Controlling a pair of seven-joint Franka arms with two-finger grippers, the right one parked.
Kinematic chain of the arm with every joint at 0, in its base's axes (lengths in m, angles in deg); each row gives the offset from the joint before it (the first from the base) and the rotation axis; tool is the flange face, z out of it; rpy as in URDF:
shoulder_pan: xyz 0 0 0.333 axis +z
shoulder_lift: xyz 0 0 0 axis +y
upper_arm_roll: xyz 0 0 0.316 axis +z
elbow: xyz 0.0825 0 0 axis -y
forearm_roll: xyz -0.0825 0 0.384 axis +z
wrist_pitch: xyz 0 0 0 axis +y
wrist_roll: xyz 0.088 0 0 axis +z
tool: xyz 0 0 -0.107 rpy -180 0 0
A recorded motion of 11 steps. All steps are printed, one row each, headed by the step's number.
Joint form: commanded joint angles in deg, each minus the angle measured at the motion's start. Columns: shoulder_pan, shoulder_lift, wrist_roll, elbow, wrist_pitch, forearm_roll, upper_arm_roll.
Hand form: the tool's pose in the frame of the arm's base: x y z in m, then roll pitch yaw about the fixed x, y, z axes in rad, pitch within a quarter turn. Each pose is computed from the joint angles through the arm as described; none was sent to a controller.
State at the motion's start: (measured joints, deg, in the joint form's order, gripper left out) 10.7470 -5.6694 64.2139 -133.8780 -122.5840 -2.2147 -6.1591
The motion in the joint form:
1: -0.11 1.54 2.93 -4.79 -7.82 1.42 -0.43
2: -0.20 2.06 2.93 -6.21 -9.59 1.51 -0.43
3: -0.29 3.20 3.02 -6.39 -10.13 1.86 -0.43
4: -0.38 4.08 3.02 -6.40 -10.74 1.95 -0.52
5: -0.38 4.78 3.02 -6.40 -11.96 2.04 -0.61
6: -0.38 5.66 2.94 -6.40 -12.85 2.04 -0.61
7: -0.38 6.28 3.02 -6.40 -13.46 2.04 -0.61
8: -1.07 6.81 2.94 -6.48 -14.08 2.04 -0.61
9: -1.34 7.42 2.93 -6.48 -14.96 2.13 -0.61
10: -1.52 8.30 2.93 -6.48 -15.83 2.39 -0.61
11: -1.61 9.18 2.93 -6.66 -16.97 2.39 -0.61
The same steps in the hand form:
1: 0.4700 0.0331 0.3303 -3.0753 0.0297 1.2535
2: 0.4653 0.0322 0.3184 -3.0725 0.0305 1.2511
3: 0.4650 0.0315 0.3087 -3.0592 0.0337 1.2471
4: 0.4658 0.0301 0.3023 -3.0550 0.0361 1.2429
5: 0.4679 0.0294 0.2983 -3.0636 0.0329 1.2399
6: 0.4691 0.0295 0.2924 -3.0645 0.0345 1.2384
7: 0.4698 0.0295 0.2882 -3.0649 0.0356 1.2399
8: 0.4705 0.0238 0.2842 -3.0656 0.0366 1.2264
9: 0.4718 0.0216 0.2804 -3.0701 0.0350 1.2202
10: 0.4727 0.0200 0.2744 -3.0697 0.0341 1.2135
11: 0.4729 0.0192 0.2676 -3.0718 0.0353 1.2120

